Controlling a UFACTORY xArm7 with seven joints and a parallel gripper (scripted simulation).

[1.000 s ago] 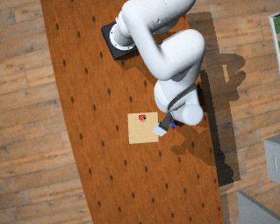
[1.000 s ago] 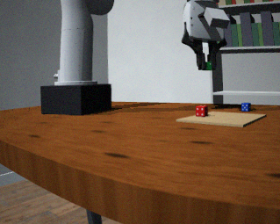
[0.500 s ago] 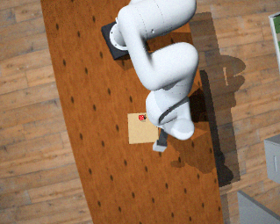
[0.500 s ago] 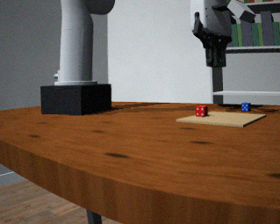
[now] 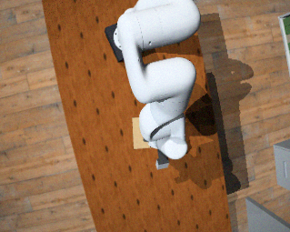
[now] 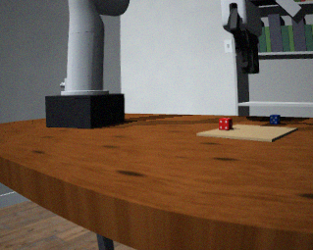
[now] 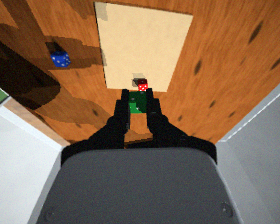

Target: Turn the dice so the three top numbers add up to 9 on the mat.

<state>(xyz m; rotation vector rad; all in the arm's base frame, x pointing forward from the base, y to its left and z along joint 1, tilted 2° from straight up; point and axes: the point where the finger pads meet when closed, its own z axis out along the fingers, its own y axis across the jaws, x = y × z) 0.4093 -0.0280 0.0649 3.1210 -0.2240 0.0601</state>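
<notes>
Now: hand 10 mm to the left of the tan mat and 120 mm above it. From my hand the other things lie so: red die: 50 mm behind, 110 mm below; then blue die: 40 mm ahead, 130 mm to the left, 120 mm below; then green die: 10 mm below.
</notes>
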